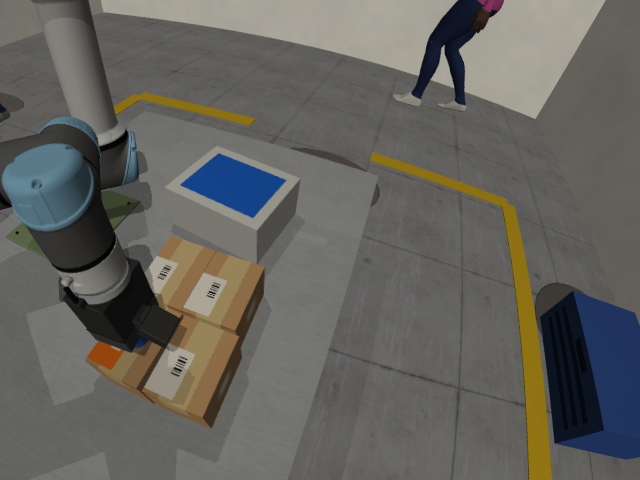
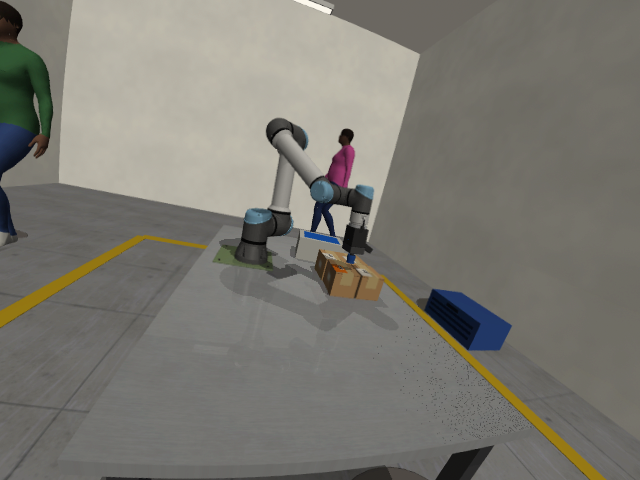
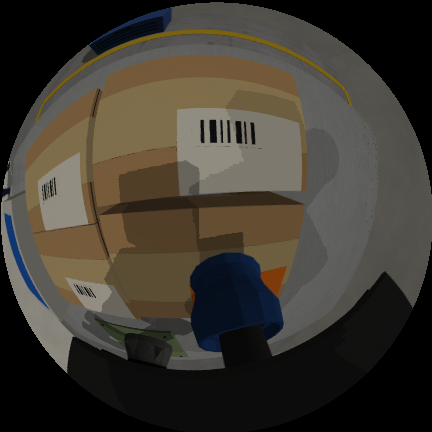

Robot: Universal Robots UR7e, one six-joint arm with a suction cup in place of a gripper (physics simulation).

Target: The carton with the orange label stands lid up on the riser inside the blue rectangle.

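Where they show: end effector, tool point: [image 2: 350, 262] [image 3: 226, 281]; arm's base, origin of the base link: [image 2: 251, 258] [image 3: 147, 343].
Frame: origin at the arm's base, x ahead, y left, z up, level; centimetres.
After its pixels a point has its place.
The carton with the orange label [image 1: 105, 355] @(x 32.8, y -27.3, z 9.8 cm) [image 2: 339, 269] @(x 32.4, y -26.2, z 9.8 cm) [image 3: 276, 280] @(x 33.5, y -28.3, z 9.8 cm) stands lid up on the table at the near left corner of a block of cartons. My suction cup [image 1: 140, 342] [image 2: 350, 257] [image 3: 233, 298] hangs straight over its lid, very close to it. It carries nothing, and I cannot tell if it touches the lid. The grey riser [image 1: 222, 224] @(x 39.6, y 7.0, z 8.2 cm) [image 2: 307, 251] @(x 29.1, y 9.2, z 4.6 cm) stands behind the cartons. The blue rectangle [image 1: 232, 183] @(x 38.0, y 17.0, z 11.5 cm) [image 2: 321, 237] @(x 38.1, y 17.6, z 11.5 cm) on its top is bare.
Three cartons with white labels [image 1: 209, 289] @(x 44.1, y -9.9, z 9.8 cm) [image 1: 166, 269] @(x 34.6, y -8.5, z 9.7 cm) [image 1: 190, 369] @(x 46.9, y -24.6, z 9.7 cm) are packed against the orange-label one. A blue cabinet [image 1: 589, 371] [image 2: 468, 320] stands on the floor beyond the yellow line [image 1: 522, 289]. A person in pink [image 1: 454, 51] [image 2: 339, 168] walks behind; another in green [image 2: 20, 103] is at the left.
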